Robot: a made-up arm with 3 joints. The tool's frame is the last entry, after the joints. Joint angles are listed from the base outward. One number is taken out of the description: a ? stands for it. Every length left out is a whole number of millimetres.
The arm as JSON. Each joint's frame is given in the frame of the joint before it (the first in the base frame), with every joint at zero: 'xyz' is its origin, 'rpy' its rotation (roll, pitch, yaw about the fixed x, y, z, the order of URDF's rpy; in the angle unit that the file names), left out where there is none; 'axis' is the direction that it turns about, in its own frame. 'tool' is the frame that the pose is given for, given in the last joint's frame.
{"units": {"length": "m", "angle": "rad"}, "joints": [
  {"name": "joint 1", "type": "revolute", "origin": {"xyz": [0.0, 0.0, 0.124], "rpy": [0.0, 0.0, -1.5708]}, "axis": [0.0, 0.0, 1.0]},
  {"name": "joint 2", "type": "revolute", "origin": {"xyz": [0.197, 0.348, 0.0], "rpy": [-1.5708, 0.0, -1.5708]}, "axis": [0.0, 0.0, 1.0]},
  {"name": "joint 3", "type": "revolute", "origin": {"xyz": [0.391, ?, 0.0], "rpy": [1.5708, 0.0, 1.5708]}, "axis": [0.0, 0.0, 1.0]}
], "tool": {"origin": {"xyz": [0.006, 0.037, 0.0], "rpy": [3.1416, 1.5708, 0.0]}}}
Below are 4 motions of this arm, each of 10 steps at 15 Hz.
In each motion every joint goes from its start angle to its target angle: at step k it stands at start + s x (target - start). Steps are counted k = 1, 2, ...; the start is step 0. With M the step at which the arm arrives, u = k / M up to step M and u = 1 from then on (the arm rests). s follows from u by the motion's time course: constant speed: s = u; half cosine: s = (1 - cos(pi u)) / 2; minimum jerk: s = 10 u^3 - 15 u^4 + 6 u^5.
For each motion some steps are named. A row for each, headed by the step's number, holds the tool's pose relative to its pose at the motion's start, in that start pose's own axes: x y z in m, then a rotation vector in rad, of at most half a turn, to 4 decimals.
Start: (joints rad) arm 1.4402 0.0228 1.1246
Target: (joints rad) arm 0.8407 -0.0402 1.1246
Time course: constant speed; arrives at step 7
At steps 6, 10:
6: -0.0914 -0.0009 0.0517 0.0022 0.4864 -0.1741
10: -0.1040 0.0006 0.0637 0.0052 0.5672 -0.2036

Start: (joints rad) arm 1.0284 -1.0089 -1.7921
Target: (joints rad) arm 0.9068 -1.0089 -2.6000
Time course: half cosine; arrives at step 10
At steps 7, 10:
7: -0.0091 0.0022 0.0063 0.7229 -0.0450 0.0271
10: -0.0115 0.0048 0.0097 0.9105 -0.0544 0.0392

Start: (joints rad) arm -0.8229 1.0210 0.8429
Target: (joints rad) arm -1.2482 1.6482 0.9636
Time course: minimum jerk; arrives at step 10
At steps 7, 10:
7: -0.0893 0.0853 -0.1220 -0.4439 -0.2468 -0.4702
10: -0.0956 0.0914 -0.1534 -0.5370 -0.3044 -0.5503

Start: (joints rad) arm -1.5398 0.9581 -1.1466
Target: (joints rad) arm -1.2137 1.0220 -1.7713
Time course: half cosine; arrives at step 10
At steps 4, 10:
4: 0.0100 -0.0207 -0.0224 0.3086 0.0539 0.0409
10: 0.0253 -0.0469 -0.0684 0.8954 0.1761 0.0855

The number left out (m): -0.166
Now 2 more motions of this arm.
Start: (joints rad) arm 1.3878 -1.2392 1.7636
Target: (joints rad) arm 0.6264 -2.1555 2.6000
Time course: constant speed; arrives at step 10
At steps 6, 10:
6: 0.1148 0.0117 -0.2424 -0.0279 -0.2063 0.4945
10: 0.2011 0.1559 -0.4021 -0.0027 -0.5649 0.6380

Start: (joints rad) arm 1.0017 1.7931 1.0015
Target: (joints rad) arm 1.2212 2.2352 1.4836
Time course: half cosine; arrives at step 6
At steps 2, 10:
2: -0.0219 0.0551 -0.0118 -0.0676 -0.0407 -0.1038
10: -0.0566 0.2402 -0.0180 -0.2740 -0.0522 -0.4481

